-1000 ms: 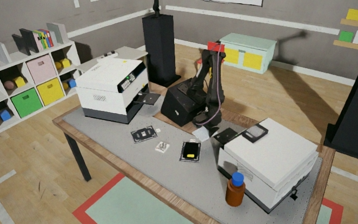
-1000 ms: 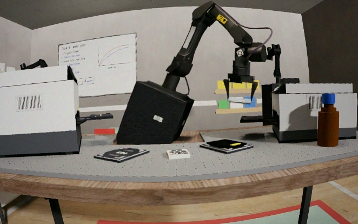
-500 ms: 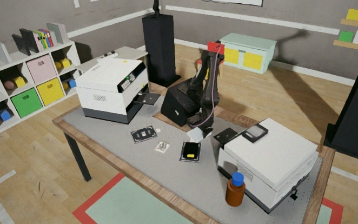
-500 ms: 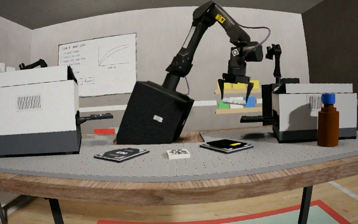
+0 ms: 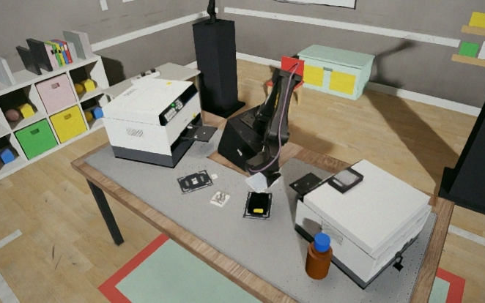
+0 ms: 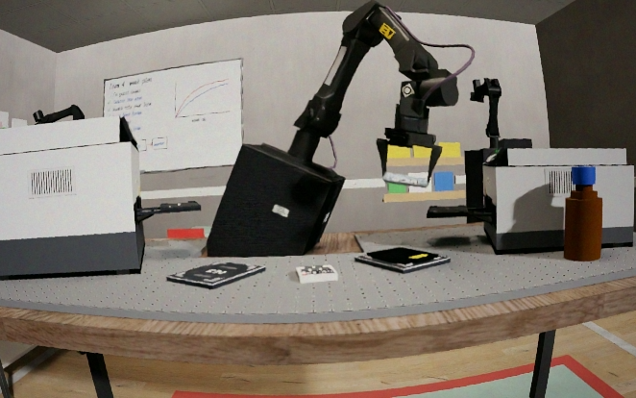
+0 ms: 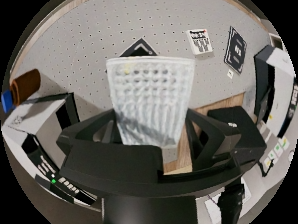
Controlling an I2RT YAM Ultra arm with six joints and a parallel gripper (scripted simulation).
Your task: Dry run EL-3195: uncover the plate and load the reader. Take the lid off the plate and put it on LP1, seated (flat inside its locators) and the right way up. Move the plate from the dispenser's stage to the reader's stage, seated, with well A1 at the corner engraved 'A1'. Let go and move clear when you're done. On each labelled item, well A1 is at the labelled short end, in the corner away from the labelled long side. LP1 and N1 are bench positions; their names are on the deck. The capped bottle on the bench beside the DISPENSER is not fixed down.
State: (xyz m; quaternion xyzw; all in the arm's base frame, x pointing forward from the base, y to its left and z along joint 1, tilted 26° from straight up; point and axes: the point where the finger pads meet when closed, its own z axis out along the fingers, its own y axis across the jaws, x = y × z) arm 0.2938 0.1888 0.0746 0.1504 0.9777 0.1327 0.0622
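Right now my hand is 150 mm above the black lid, 10 mm to the left of it and 10 mm short of it. From my hand the other things lie so: white well plate right at my hand; capped bottle 340 mm to the left, 170 mm ahead, 50 mm below.
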